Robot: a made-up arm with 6 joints. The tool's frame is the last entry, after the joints. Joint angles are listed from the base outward. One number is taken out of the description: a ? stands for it. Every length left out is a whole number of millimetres.
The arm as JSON. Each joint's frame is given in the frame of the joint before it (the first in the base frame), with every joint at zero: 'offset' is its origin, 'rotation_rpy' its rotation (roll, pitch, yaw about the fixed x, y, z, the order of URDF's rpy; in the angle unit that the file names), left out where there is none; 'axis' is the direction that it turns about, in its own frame. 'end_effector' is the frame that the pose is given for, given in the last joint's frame.
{
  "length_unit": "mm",
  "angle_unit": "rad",
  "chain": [
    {
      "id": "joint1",
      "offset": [
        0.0,
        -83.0,
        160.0
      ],
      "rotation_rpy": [
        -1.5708,
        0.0,
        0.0
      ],
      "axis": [
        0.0,
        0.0,
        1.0
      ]
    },
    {
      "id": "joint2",
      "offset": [
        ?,
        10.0,
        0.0
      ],
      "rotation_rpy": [
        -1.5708,
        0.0,
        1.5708
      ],
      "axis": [
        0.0,
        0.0,
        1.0
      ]
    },
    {
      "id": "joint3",
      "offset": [
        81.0,
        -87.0,
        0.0
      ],
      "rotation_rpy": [
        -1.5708,
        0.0,
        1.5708
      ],
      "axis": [
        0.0,
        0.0,
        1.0
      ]
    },
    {
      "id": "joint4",
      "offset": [
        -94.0,
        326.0,
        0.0
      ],
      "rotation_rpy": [
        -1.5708,
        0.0,
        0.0
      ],
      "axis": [
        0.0,
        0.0,
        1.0
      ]
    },
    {
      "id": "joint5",
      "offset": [
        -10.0,
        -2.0,
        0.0
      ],
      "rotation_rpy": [
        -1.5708,
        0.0,
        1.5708
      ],
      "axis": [
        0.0,
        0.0,
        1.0
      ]
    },
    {
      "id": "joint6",
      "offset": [
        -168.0,
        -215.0,
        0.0
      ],
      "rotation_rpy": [
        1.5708,
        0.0,
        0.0
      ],
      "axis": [
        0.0,
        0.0,
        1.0
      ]
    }
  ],
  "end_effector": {
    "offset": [
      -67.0,
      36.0,
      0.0
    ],
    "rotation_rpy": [
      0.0,
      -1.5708,
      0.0
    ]
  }
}
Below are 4 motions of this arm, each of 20 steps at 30 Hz.
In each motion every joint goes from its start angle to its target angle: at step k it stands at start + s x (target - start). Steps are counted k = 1, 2, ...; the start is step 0. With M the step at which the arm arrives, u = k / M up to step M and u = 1 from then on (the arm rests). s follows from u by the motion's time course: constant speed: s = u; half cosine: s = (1 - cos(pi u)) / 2; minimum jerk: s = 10 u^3 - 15 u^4 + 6 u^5.
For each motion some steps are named. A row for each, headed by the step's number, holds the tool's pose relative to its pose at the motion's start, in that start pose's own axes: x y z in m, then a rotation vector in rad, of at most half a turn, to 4 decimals.
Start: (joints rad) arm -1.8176 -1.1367 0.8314 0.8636 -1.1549 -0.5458
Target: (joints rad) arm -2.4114 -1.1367 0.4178 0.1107 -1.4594 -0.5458
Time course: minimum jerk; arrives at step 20
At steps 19, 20:
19: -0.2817 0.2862 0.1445 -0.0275 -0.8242 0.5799
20: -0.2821 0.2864 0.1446 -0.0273 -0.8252 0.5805

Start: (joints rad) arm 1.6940 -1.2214 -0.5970 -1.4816 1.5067 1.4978
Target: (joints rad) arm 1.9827 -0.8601 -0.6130 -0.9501 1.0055 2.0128
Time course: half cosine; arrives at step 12
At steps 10, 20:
10: 0.1388 0.0543 0.0090 0.6698 0.1326 0.2433
20: 0.1484 0.0555 0.0108 0.7192 0.1422 0.2636

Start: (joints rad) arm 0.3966 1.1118 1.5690 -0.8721 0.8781 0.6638
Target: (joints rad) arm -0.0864 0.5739 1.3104 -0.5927 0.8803 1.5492
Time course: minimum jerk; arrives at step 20
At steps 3, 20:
3: 0.0016 -0.0170 0.0098 0.0422 -0.0045 -0.0133
20: -0.2237 -0.6288 0.1931 1.5115 -0.5186 -0.2458

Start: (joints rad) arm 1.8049 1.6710 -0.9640 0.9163 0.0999 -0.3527
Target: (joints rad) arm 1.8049 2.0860 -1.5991 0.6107 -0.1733 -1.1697
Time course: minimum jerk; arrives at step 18
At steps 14, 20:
14: -0.1987 -0.0446 0.2359 -1.0975 -0.6176 -0.7613
20: -0.2196 -0.0470 0.2485 -1.1678 -0.6466 -0.8522

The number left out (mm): 293.0
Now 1 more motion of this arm.
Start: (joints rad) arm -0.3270 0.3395 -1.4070 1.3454 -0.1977 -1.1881
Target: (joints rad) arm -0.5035 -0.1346 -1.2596 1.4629 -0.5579 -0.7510
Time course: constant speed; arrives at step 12
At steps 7, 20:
7: -0.0357 -0.0473 -0.0781 0.3972 0.2061 -0.2274
20: -0.0867 -0.0655 -0.1269 0.6526 0.3392 -0.4255

